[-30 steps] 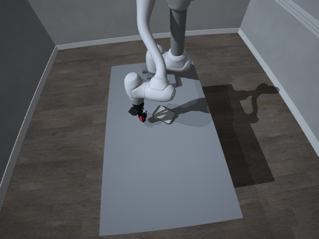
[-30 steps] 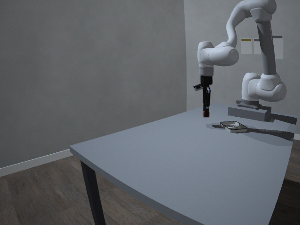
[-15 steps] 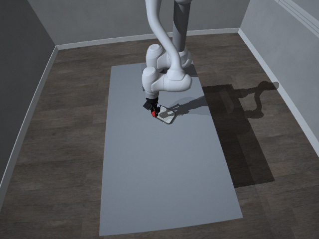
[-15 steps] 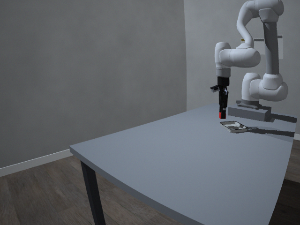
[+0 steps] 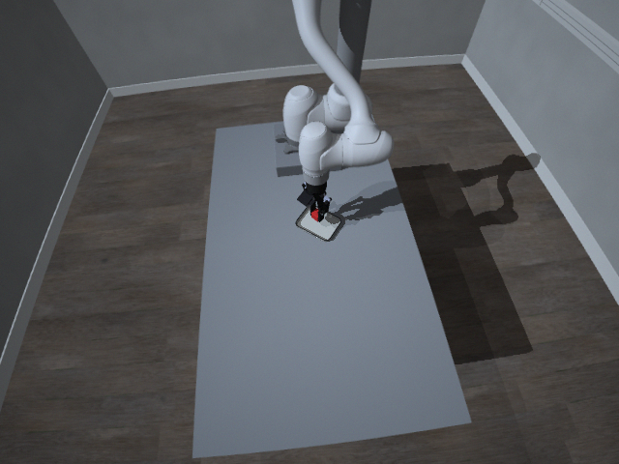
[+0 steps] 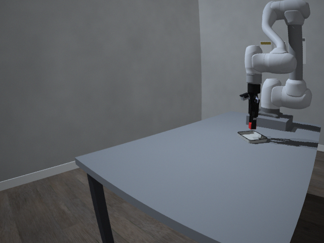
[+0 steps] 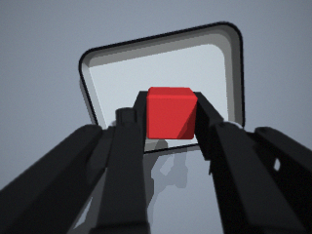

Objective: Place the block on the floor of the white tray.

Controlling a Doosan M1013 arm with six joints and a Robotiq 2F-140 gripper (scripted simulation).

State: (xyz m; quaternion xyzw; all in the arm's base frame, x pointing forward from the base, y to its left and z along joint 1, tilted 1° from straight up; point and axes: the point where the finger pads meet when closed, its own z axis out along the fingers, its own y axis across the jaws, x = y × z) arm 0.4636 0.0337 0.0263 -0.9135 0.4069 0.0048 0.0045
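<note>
Now: the white tray 80 mm below my hand. Also, from my hand: red block: 20 mm below.
</note>
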